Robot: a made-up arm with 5 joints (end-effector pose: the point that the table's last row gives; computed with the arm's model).
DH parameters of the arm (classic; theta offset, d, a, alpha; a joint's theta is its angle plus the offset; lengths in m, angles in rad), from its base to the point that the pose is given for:
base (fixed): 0 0.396 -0.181 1.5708
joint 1: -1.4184 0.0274 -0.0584 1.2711
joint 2: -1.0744 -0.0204 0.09 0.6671
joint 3: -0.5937 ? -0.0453 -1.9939
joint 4: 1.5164 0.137 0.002 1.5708
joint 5: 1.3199 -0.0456 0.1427 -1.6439
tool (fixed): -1.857 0.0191 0 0
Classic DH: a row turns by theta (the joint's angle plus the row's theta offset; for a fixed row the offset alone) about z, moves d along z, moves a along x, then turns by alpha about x.
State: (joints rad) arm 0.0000 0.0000 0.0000 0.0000 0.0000
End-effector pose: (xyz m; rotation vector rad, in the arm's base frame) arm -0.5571 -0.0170 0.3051 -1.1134 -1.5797 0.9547
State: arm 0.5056 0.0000 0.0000 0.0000 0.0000
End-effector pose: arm -0.4660 -0.0170 0.1343 -1.4308 -1.9766 0.7017
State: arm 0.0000 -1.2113 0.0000 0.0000 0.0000
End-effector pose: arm -0.5851 -0.0121 0.4778 -0.0017 -1.5500 0.1980
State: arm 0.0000 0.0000 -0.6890 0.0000 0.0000
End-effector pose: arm -0.5481 0.1603 0.3034 -0.8680 -1.5408 0.2187
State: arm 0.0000 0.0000 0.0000 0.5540 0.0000
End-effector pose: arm -0.5846 -0.0199 0.3051 -1.4466 -1.1695 0.5790
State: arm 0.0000 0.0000 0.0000 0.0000 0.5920
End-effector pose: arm -0.6397 -0.0170 0.3199 -0.7329 -1.0931 1.1534
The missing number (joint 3, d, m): 0.4244
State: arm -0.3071 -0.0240 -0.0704 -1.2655 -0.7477
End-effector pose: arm -0.4914 0.1358 0.4612 0.0781 -2.6534 0.6593
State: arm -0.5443 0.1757 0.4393 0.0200 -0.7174
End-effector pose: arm -0.4095 -0.0857 0.5347 -1.1616 -1.8829 1.5349
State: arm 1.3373 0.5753 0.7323 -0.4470 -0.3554
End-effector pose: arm -0.2516 -0.1159 0.1228 2.1012 0.9831 -1.0117
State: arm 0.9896 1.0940 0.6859 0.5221 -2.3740
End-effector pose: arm -0.3933 0.1236 0.1488 0.4313 -0.0377 -0.3629
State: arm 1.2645 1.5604 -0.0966 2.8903 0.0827
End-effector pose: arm -0.0451 -0.2146 0.0472 0.2456 0.0441 2.9965
